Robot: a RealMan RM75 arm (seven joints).
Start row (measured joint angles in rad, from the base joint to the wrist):
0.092 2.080 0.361 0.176 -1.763 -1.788 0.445
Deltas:
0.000 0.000 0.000 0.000 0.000 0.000 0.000
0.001 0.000 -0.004 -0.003 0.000 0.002 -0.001
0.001 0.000 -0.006 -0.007 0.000 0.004 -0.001
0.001 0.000 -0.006 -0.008 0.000 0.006 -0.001
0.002 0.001 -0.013 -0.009 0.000 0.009 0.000
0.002 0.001 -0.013 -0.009 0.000 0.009 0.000
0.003 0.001 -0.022 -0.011 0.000 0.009 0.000
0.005 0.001 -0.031 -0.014 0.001 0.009 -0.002
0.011 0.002 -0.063 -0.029 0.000 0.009 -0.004
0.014 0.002 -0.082 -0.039 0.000 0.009 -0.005
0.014 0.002 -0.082 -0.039 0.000 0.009 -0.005
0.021 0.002 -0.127 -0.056 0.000 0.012 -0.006
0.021 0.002 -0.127 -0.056 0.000 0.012 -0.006
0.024 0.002 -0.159 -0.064 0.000 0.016 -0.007
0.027 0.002 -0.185 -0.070 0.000 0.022 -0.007
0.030 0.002 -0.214 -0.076 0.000 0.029 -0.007
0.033 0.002 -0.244 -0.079 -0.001 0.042 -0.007
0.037 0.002 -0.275 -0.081 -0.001 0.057 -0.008
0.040 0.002 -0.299 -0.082 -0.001 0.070 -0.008
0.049 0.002 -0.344 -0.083 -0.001 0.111 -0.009
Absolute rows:
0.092 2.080 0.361 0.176 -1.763 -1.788 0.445
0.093 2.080 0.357 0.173 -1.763 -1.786 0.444
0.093 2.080 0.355 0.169 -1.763 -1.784 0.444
0.093 2.080 0.355 0.168 -1.763 -1.782 0.444
0.094 2.081 0.348 0.167 -1.763 -1.779 0.445
0.094 2.081 0.348 0.167 -1.763 -1.779 0.445
0.095 2.081 0.339 0.165 -1.763 -1.779 0.445
0.097 2.081 0.330 0.162 -1.762 -1.779 0.443
0.103 2.082 0.298 0.147 -1.763 -1.779 0.441
0.106 2.082 0.279 0.137 -1.763 -1.779 0.440
0.106 2.082 0.279 0.137 -1.763 -1.779 0.440
0.113 2.082 0.234 0.120 -1.763 -1.776 0.439
0.113 2.082 0.234 0.120 -1.763 -1.776 0.439
0.116 2.082 0.202 0.112 -1.763 -1.772 0.438
0.119 2.082 0.176 0.106 -1.763 -1.766 0.438
0.122 2.082 0.147 0.100 -1.763 -1.759 0.438
0.125 2.082 0.117 0.097 -1.764 -1.746 0.438
0.129 2.082 0.086 0.095 -1.764 -1.731 0.437
0.132 2.082 0.062 0.094 -1.764 -1.718 0.437
0.141 2.082 0.017 0.093 -1.764 -1.677 0.436

